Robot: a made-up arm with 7 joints. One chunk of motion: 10 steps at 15 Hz.
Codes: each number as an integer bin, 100 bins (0 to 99) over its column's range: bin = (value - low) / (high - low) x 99, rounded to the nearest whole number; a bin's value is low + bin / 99 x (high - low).
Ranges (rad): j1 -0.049..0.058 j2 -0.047..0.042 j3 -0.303..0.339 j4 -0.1..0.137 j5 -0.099..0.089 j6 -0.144..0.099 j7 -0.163..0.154
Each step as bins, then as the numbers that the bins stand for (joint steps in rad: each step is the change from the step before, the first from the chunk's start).
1 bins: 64 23 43 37 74 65 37
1 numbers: 0.02017 -0.02632 -0.02415 -0.01142 0.04153 0.01555 -0.04453
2 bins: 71 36 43 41 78 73 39
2 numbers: 0.02774 -0.01464 -0.02415 -0.00185 0.04912 0.03518 -0.03812
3 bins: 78 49 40 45 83 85 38
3 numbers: 0.03530 -0.00295 -0.04361 0.00773 0.05862 0.06464 -0.04132
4 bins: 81 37 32 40 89 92 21
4 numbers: 0.03855 -0.01374 -0.09548 -0.00424 0.07001 0.08182 -0.09576
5 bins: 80 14 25 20 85 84 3
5 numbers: 0.03746 -0.03441 -0.14088 -0.05212 0.06241 0.06218 -0.15339
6 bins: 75 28 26 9 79 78 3
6 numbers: 0.03206 -0.02183 -0.13439 -0.07845 0.05102 0.04745 -0.15339
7 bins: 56 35 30 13 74 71 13
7 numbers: 0.01153 -0.01554 -0.10845 -0.06888 0.04153 0.03027 -0.12137
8 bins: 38 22 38 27 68 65 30
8 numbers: -0.00793 -0.02722 -0.05658 -0.03536 0.03013 0.01555 -0.06694
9 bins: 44 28 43 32 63 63 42
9 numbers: -0.00144 -0.02183 -0.02415 -0.02339 0.02064 0.01064 -0.02852
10 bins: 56 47 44 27 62 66 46
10 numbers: 0.01153 -0.00475 -0.01767 -0.03536 0.01874 0.01800 -0.01571
